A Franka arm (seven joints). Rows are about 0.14 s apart.
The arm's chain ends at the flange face. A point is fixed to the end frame.
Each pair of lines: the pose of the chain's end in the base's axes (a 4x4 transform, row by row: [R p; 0 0 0 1], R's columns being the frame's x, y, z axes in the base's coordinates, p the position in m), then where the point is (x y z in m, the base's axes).
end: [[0.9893, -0.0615, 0.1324, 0.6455], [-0.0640, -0.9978, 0.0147, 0.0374], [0.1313, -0.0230, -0.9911, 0.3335], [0, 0, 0, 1]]
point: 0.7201 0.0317 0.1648
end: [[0.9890, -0.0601, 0.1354, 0.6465], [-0.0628, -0.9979, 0.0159, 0.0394], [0.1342, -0.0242, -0.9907, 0.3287], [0, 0, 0, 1]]
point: 0.7216 0.0340 0.1602
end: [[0.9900, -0.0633, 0.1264, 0.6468], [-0.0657, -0.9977, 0.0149, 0.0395], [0.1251, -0.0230, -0.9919, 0.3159], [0, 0, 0, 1]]
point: 0.7203 0.0337 0.1467
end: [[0.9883, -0.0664, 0.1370, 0.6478], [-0.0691, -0.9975, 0.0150, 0.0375], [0.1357, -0.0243, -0.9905, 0.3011], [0, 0, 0, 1]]
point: 0.7231 0.0316 0.1327
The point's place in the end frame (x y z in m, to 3 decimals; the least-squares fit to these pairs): 0.052 0.005 0.177
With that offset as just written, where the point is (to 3 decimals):
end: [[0.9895, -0.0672, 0.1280, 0.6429], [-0.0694, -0.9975, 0.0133, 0.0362], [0.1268, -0.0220, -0.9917, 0.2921], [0, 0, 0, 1]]
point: 0.717 0.030 0.123
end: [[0.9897, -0.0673, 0.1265, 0.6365], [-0.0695, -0.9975, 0.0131, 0.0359], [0.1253, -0.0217, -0.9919, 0.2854], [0, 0, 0, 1]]
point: 0.710 0.030 0.116
